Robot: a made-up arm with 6 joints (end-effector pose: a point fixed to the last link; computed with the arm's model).
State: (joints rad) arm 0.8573 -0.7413 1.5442 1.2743 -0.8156 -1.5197
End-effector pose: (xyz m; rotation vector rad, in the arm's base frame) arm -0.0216 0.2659 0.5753 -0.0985 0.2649 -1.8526
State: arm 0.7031 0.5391 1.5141 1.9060 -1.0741 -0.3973
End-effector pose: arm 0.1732 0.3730 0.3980 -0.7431 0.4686 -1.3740
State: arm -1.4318 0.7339 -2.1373 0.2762 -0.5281 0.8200
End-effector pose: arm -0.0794 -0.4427 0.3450 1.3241 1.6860 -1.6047
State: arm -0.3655 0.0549 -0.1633 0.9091 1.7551 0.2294
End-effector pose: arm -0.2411 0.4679 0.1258 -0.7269 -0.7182 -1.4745
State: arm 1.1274 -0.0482 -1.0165 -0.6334 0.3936 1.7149
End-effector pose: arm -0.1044 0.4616 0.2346 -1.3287 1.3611 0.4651
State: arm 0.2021 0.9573 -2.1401 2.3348 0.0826 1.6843
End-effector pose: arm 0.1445 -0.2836 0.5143 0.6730 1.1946 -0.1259
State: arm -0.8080 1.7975 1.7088 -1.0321 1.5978 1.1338
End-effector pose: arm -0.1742 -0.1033 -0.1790 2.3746 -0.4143 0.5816
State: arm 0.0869 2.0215 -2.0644 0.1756 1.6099 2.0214
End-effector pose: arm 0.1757 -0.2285 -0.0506 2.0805 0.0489 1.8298
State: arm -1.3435 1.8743 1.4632 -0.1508 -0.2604 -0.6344
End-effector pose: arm -0.0428 0.6205 0.0465 -1.9696 1.3244 0.3441
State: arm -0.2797 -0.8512 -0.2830 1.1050 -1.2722 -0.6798
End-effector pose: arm 0.2730 0.2649 0.3224 -0.1614 1.4389 1.6504
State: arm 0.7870 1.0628 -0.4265 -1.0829 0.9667 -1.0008
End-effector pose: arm -0.7526 -0.0715 0.1167 1.0995 -0.7322 -0.9322
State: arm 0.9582 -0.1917 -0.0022 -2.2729 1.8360 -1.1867
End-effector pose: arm -0.5608 0.1264 0.5246 -1.3243 -0.2362 2.1023
